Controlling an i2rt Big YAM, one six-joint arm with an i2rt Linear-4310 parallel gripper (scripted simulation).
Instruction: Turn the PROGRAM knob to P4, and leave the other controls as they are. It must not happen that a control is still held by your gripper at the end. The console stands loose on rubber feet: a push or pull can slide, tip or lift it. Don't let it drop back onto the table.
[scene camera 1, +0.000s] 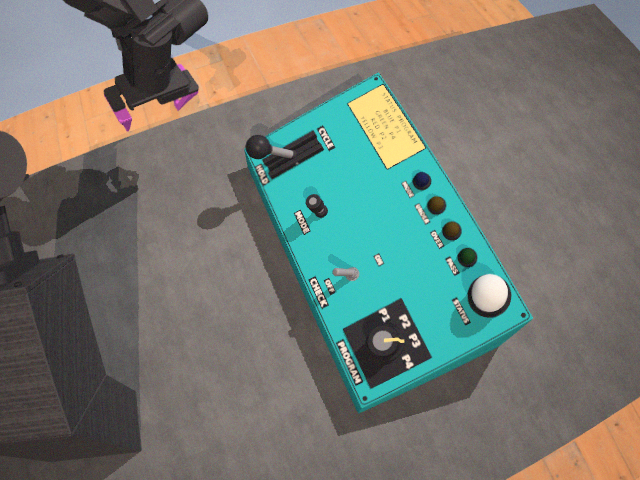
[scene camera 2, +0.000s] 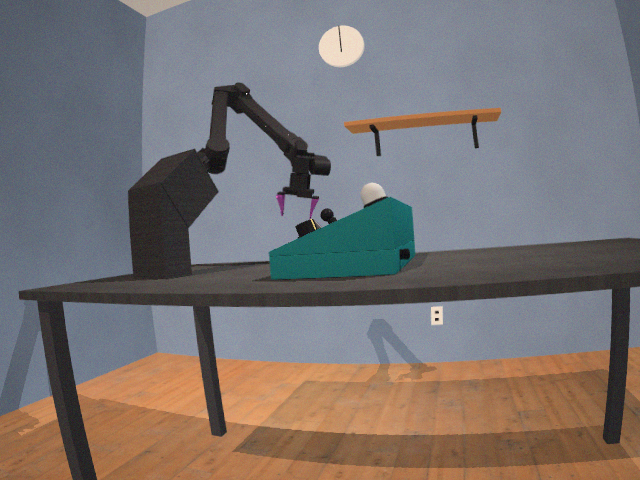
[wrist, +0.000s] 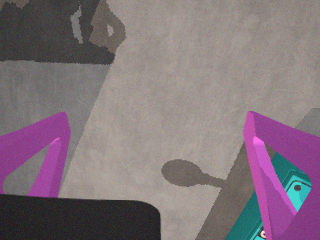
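Observation:
There is a teal console (scene camera 1: 414, 270) here, and scene camera 2 shows me the teal console (scene camera 2: 368, 242) too. I can see my gripper (scene camera 1: 151, 118) as well, and the wrist view also shows my gripper (wrist: 156, 121).

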